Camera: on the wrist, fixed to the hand. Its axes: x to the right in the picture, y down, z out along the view.
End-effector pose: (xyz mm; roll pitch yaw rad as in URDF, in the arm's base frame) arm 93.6 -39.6 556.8 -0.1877 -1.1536 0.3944
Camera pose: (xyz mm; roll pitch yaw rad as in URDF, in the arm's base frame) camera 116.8 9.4 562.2 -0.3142 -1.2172 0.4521
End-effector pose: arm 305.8 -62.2 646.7 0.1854 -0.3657 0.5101
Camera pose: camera 306.3 -8.7 636.6 0.1145 -0.4327 0.5049
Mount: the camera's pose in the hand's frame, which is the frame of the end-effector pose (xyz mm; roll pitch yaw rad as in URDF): 21.2 42.2 -27.2 -0.0732 -0.0667 0.0077
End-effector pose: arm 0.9 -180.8 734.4 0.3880 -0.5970 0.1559
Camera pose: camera 15.7 -128.5 738.7 0.3286 -0.6615 0.1330
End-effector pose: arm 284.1 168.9 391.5 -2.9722 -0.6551 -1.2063
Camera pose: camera 242.7 147.9 420.0 -3.0477 -0.5881 -1.2019
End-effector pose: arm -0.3 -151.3 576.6 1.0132 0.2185 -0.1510
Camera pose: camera 31.6 -110.2 592.9 0.9298 0.1764 -0.2043
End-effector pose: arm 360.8 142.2 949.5 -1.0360 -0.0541 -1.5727
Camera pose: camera 358.9 118.3 900.5 -1.1131 -0.0814 -1.5112
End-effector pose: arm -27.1 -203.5 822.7 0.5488 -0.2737 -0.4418
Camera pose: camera 13.1 -167.0 827.3 0.4848 -0.3345 -0.4717
